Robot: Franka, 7 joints.
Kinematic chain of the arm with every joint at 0, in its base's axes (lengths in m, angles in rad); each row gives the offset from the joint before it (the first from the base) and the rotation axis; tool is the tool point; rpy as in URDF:
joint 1: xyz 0 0 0.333 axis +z
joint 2: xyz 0 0 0 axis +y
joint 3: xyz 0 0 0.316 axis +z
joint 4: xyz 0.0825 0 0 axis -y
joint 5: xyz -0.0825 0 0.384 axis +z
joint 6: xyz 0 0 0 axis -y
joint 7: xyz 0.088 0 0 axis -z
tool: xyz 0 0 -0.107 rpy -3.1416 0 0
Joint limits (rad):
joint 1: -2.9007..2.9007
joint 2: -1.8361..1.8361
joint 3: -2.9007..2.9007
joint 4: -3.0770..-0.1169
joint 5: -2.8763..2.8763
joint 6: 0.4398..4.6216
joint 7: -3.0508..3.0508
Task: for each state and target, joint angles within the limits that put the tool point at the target. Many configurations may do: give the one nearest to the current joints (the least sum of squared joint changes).
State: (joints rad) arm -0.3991 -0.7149 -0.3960 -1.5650 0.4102 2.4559 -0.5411
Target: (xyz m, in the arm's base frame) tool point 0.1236 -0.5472 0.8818
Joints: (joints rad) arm -0.6749 0.0071 -0.6652 -1.2981 0.4076 2.5849 -0.5411
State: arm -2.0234 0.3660 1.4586 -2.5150 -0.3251 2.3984 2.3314
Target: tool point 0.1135 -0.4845 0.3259
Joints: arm -2.4063 0.0015 1.0767 -2.3591 -0.3371 2.3330 2.3314
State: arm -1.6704 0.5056 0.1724 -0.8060 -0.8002 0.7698 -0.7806
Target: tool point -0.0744 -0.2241 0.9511
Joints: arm -1.6838 -0.0939 0.1675 -0.5894 -0.8240 0.5466 -0.7806
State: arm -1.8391 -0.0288 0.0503 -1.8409 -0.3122 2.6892 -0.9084
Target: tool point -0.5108 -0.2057 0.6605
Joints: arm -2.2909 -0.2162 -0.4353 -1.9624 -0.2965 2.6243 -0.9084
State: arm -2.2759 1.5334 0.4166 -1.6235 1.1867 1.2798 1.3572
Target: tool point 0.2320 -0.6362 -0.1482
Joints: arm -1.6080 1.8361 0.5704 -0.7820 1.4158 2.0550 1.3572
